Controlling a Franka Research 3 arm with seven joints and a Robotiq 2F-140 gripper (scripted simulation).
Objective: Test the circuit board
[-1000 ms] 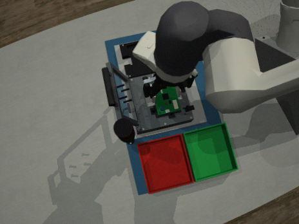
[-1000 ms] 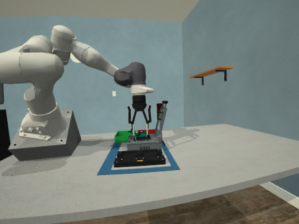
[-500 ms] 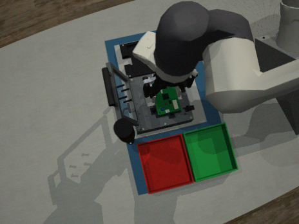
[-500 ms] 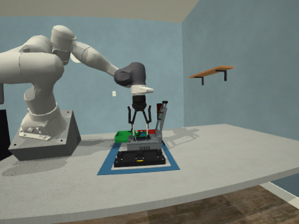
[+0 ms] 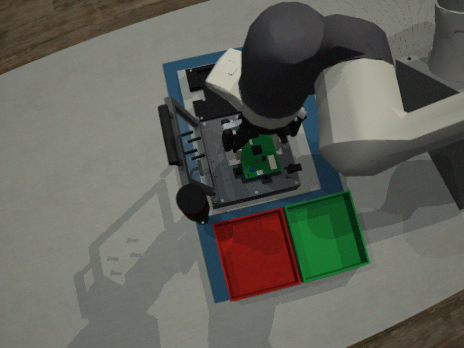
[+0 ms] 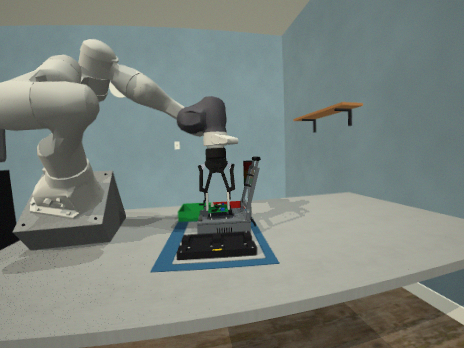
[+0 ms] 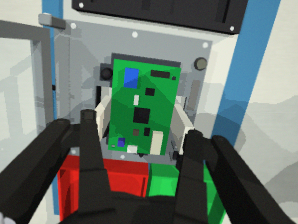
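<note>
My gripper is now 2 cm above the green circuit board. Round my hand: latch hook (5 cm behind, 6 cm to the left, 2 cm below); then clear lid (12 cm ahead, 2 cm to the right, 7 cm above); then tester plate (1 cm ahead, 4 cm below).
</note>
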